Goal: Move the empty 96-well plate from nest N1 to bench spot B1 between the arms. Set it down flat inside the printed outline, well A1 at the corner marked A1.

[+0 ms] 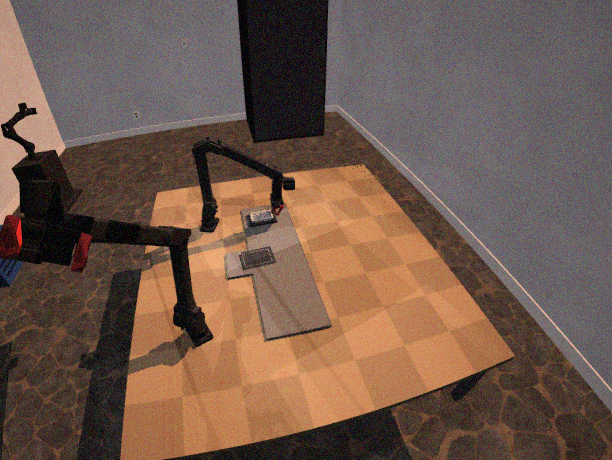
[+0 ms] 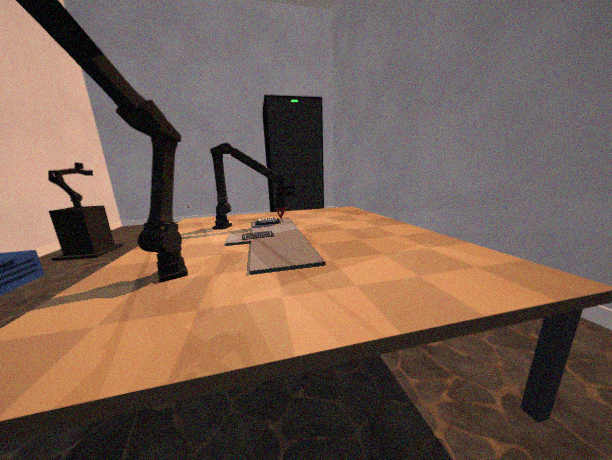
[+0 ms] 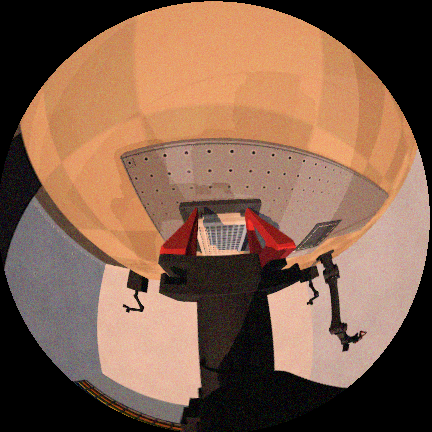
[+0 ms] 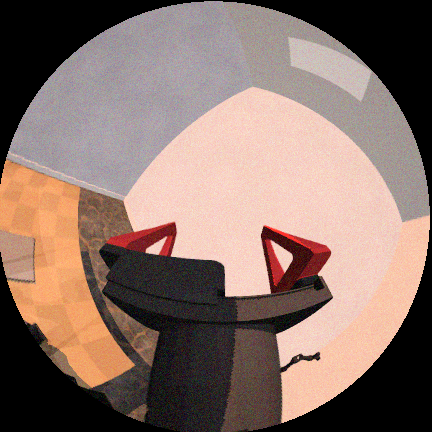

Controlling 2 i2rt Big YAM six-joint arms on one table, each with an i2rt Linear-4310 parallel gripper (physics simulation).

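Places are measured from the left arm's base along level axes (x down, y right, z back), in metres.
Pixels of known places: left gripper, fingertip midpoint: [image 1: 276,212] [image 2: 280,217] [image 3: 221,211]; right gripper, fingertip midpoint: [image 1: 54,256] [image 4: 218,228]; left arm's base, origin of the base link: [image 1: 209,225] [image 2: 222,227]; right arm's base, origin of the base link: [image 1: 199,332] [image 2: 172,273] [image 3: 324,253].
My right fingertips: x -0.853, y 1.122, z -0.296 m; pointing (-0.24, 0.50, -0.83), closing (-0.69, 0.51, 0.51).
For each thing: its top centre in the pictures, then the offset to it from my right fingertips. "pt": a spot on its surface instead.
- white 96-well plate, middle of its top: [image 3: 221,241] [image 1: 261,215] [image 2: 267,218] dx +0.814, dy -1.199, dz -0.004 m
- dark nest N1, surface spot: [image 3: 189,206] pt dx +0.830, dy -1.270, dz -0.062 m
- printed outline B1, surface spot: [image 1: 241,259] pt dx +0.839, dy -0.853, dz +0.032 m
The white 96-well plate [image 1: 260,216] [image 2: 267,221] [image 3: 222,238] lies flat in the dark nest N1 [image 3: 189,206] at the far end of the grey perforated baseplate [image 1: 291,297] [image 2: 284,255] [image 3: 322,181]. My left gripper [image 1: 276,210] [image 2: 280,214] [image 3: 221,211] points down over the plate, partly open, with one red finger along each long side of it. I cannot tell whether the fingers touch it. The printed outline B1 [image 1: 241,259] lies on the baseplate's side tab, nearer the arms, and nothing is in it. My right gripper [image 1: 46,242] [image 4: 219,228] is wide open and empty, held out past the table's left edge.
A tall black cabinet [image 1: 284,68] [image 2: 293,148] stands behind the table. A small arm on a dark pedestal [image 1: 39,182] [image 2: 78,227] stands on the floor at the left, with a blue object [image 2: 16,269] near it. The right arm's base [image 1: 195,327] stands left of the baseplate.
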